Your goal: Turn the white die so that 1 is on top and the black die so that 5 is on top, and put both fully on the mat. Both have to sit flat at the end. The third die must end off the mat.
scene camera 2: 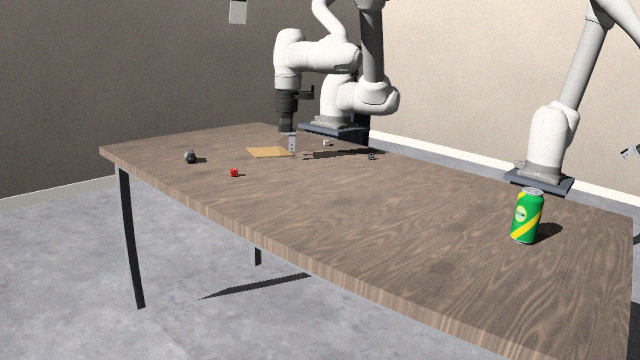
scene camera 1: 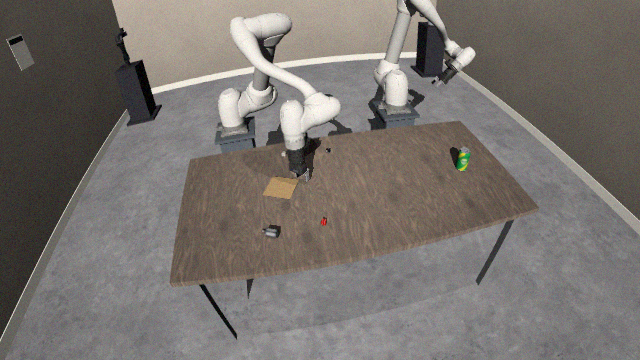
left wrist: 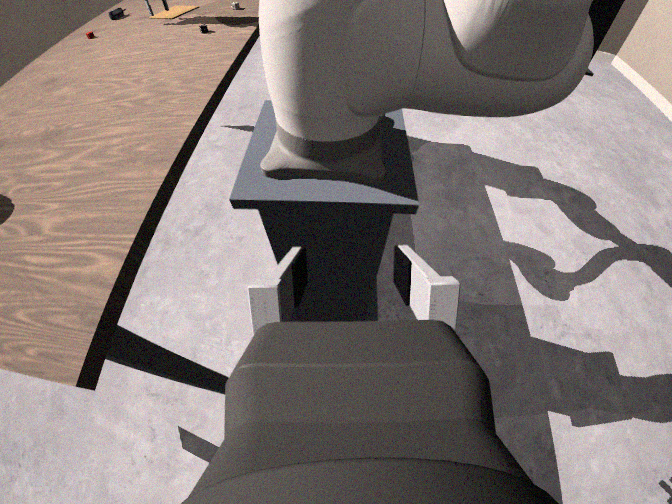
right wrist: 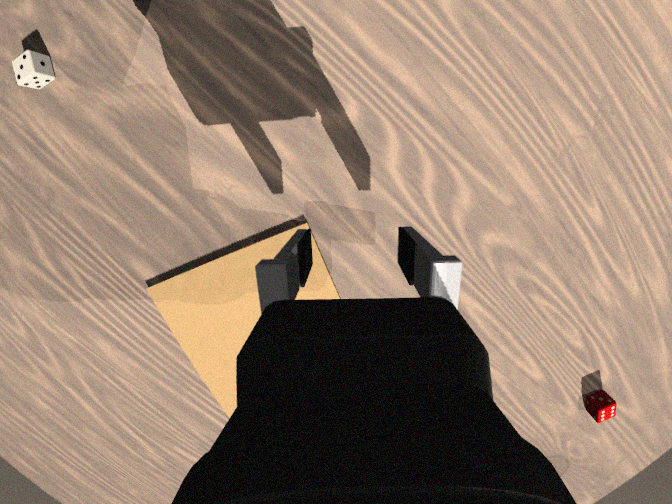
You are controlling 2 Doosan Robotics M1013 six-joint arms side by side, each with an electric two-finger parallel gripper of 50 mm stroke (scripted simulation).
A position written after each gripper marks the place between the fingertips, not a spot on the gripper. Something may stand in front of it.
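Observation:
You'd see the left gripper point(left wrist: 350, 264) here, and the right gripper at point(scene camera 2: 291, 149) and again at point(right wrist: 354, 246). There's a tan mat point(right wrist: 211, 309), and a red die point(right wrist: 599, 405) as well.

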